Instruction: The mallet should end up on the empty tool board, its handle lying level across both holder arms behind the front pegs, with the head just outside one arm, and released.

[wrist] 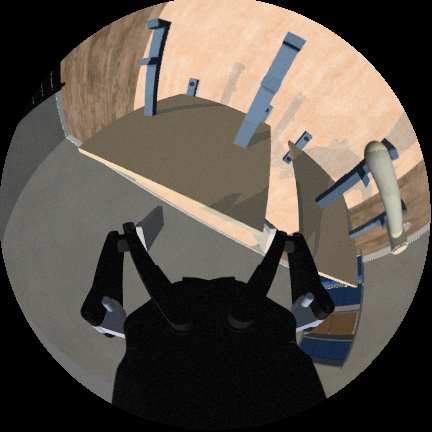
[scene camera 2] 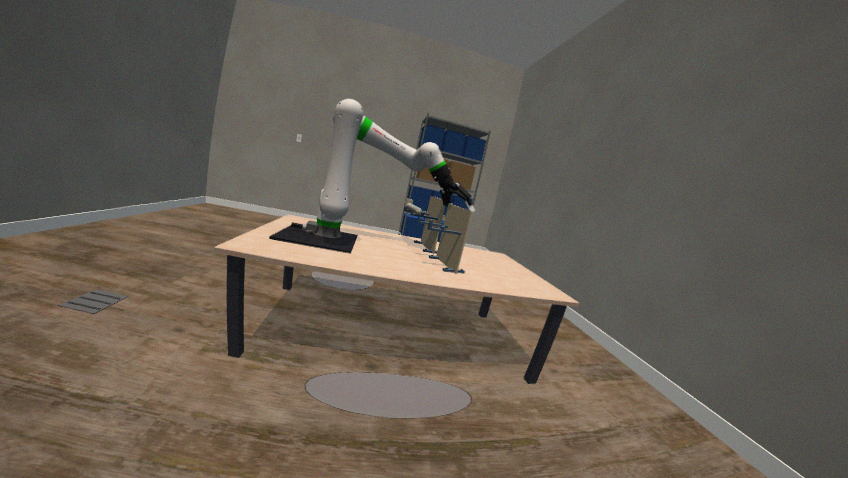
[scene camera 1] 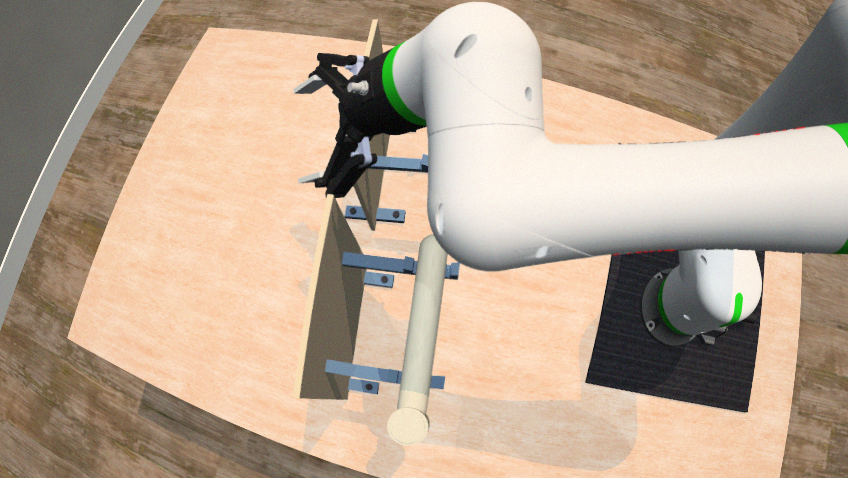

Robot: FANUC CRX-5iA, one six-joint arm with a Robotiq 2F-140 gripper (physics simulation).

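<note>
The pale mallet (scene camera 1: pixel 422 320) (scene camera 2: pixel 413 207) (wrist: pixel 389 190) lies across both blue holder arms (scene camera 1: pixel 377 261) (scene camera 1: pixel 361 369) of the other tool board (scene camera 1: pixel 333 320) (wrist: pixel 325 220), its round head end (scene camera 1: pixel 407 425) outside one arm. The empty tool board (scene camera 1: pixel 368 192) (scene camera 2: pixel 456 237) (wrist: pixel 185 140) stands upright. Its two holder arms (wrist: pixel 154 75) (wrist: pixel 270 85) carry nothing; in scene camera 1 the robot partly hides them. My gripper (scene camera 1: pixel 308 131) (scene camera 2: pixel 459 200) (wrist: pixel 205 215) is open and empty, at the upper edge of the empty board, away from the mallet. Whether a finger touches a board cannot be told.
Both boards stand on blue feet (scene camera 1: pixel 375 214) on the wooden table (scene camera 1: pixel 195 178) (scene camera 2: pixel 504 276). The robot's base is on a black mat (scene camera 1: pixel 617 356) (scene camera 2: pixel 285 236). My forearm (scene camera 1: pixel 653 195) passes above the table beside the boards. A shelf rack (scene camera 2: pixel 485 157) stands against the wall.
</note>
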